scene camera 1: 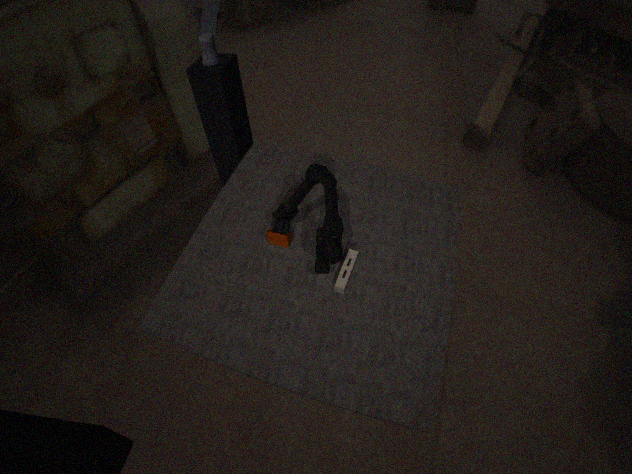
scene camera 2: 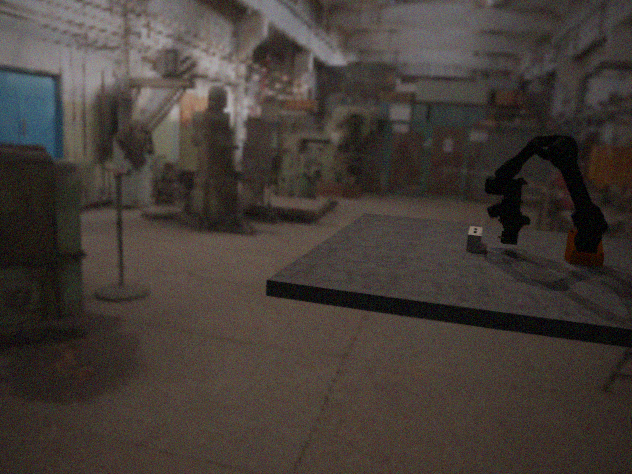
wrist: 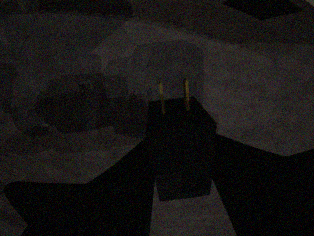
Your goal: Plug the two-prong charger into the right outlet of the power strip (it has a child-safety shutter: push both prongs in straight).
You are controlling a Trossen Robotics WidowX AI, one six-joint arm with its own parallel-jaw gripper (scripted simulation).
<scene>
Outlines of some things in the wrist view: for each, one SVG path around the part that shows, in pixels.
The gripper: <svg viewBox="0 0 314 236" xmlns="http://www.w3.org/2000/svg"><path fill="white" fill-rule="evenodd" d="M148 138L140 145L134 146L120 161L89 183L8 183L4 187L4 195L15 207L17 214L23 216L28 224L21 236L150 236L156 178ZM217 134L212 179L224 202L235 234L314 236L314 149L283 157Z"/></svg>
A two-prong charger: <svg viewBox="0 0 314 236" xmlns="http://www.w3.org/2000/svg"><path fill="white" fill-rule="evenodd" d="M185 78L182 79L182 82L184 82L184 98L162 98L161 82L158 81L160 101L149 102L146 138L148 138L150 158L152 158L154 178L156 178L158 202L210 195L210 191L212 191L217 123L206 113L205 107L197 101L196 97L189 97L189 81L186 81Z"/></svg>
</scene>
